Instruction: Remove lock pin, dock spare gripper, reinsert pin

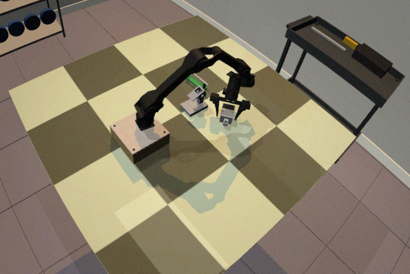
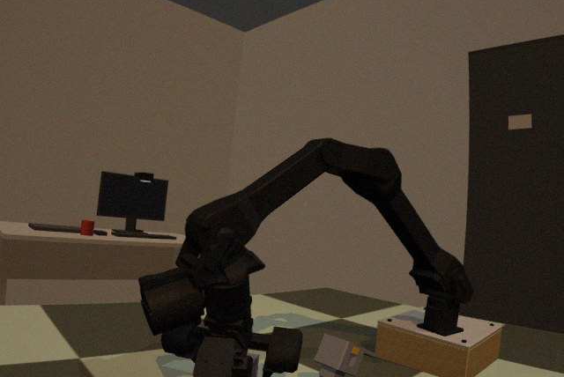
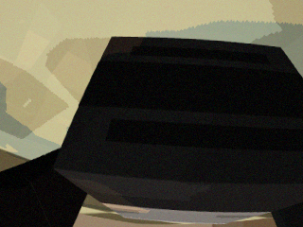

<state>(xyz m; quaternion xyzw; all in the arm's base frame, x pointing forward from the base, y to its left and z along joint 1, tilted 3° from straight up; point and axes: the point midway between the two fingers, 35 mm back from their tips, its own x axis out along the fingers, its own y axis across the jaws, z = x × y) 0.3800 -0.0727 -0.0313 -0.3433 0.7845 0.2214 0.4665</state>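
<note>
My gripper tip is now 2 cm below the spare gripper. From my gripper tip the other things lie so: mount block 13 cm to the left, 9 cm behind, 4 cm above; green strip 28 cm to the left, 2 cm above, 1 cm behind.
</note>
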